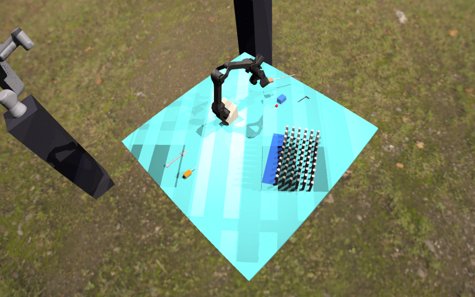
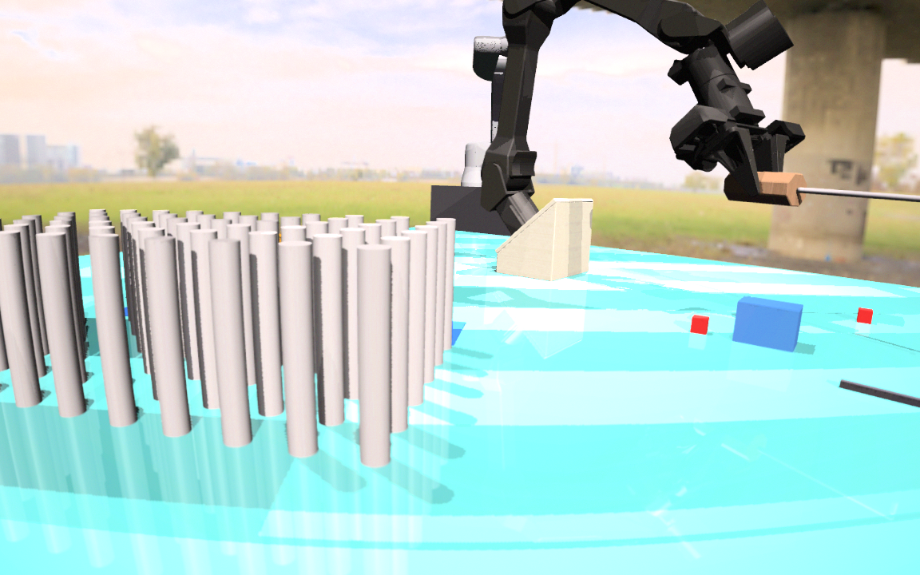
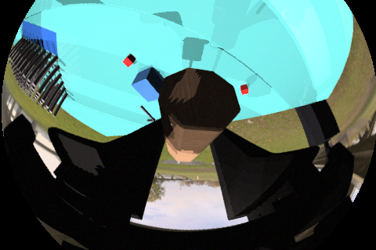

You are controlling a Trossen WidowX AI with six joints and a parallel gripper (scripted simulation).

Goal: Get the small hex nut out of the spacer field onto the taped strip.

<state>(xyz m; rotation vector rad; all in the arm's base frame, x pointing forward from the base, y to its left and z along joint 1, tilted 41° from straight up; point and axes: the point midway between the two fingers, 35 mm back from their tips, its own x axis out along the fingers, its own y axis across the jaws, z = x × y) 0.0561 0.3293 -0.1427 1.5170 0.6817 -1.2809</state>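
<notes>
Right now the wooden-handled hook tool is 5 cm ahead of my gripper tip and 9 cm to the left of it. The rest, counted from my gripper tip: dark hex key: 22 cm ahead, 17 cm to the left, 14 cm below; then blue cube: 11 cm ahead, 3 cm to the left, 12 cm below; then tiny grey hex nut: 39 cm ahead, 32 cm to the right, 14 cm below.
</notes>
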